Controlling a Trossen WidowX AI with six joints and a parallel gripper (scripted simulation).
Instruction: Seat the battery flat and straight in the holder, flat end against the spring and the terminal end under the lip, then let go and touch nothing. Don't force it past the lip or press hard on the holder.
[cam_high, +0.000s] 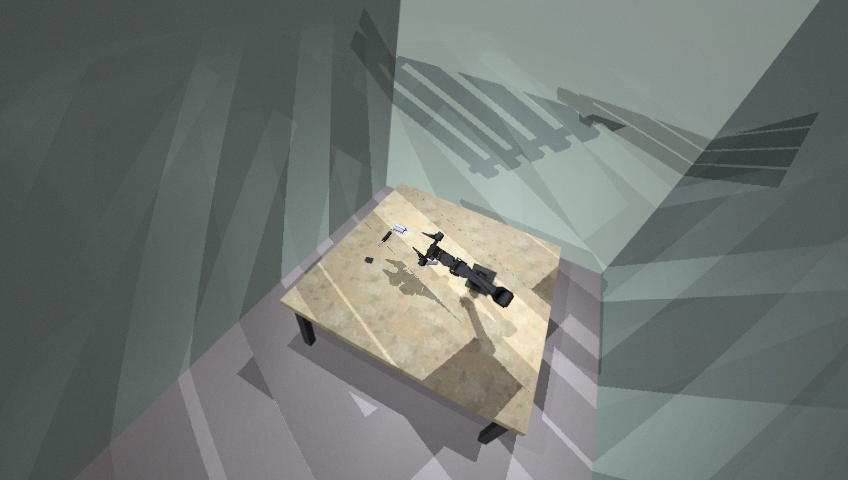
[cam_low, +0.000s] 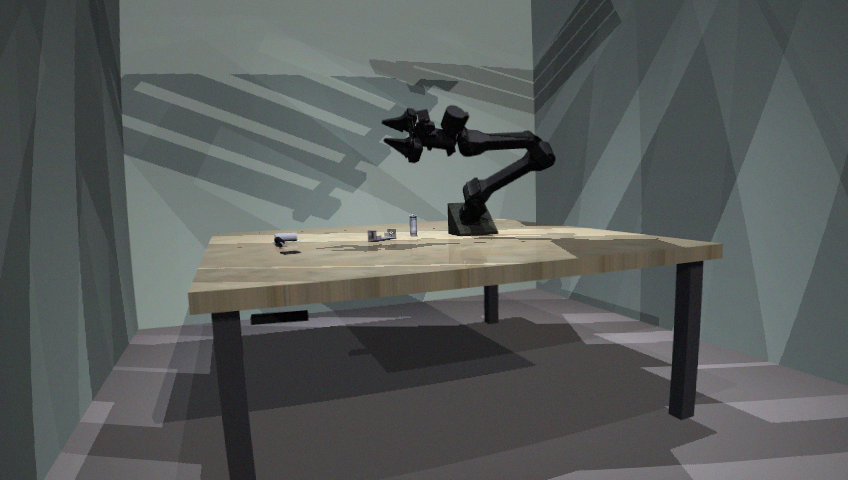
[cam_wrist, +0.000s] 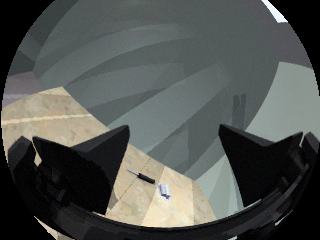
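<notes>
The battery lies 290 mm below my gripper tip, 260 mm to the right of it and 130 mm behind it. Round my gripper tip: small black block: 320 mm below, 270 mm ahead, 40 mm to the left; dark pen-like object: 320 mm below, 300 mm ahead, 140 mm to the right.
</notes>
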